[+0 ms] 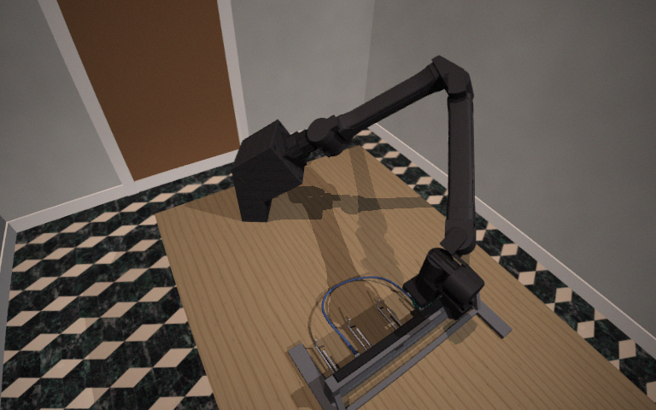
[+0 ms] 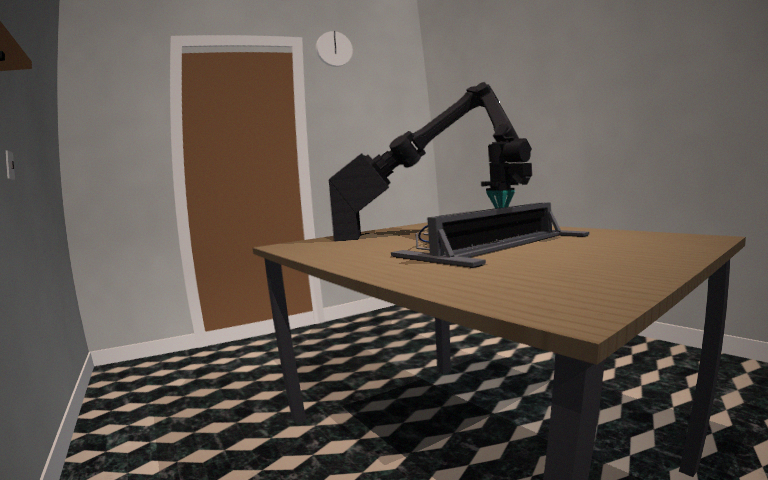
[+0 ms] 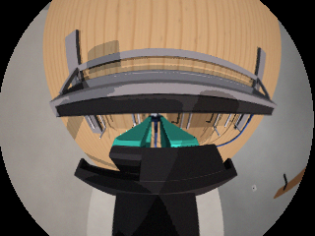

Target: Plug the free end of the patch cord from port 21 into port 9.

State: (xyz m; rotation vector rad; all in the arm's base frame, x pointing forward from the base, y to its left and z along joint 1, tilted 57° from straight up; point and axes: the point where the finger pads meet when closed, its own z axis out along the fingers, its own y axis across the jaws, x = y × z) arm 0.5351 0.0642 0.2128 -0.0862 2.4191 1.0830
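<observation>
The plug lies 20 mm ahead of my hand and 10 mm to the left of it.
</observation>
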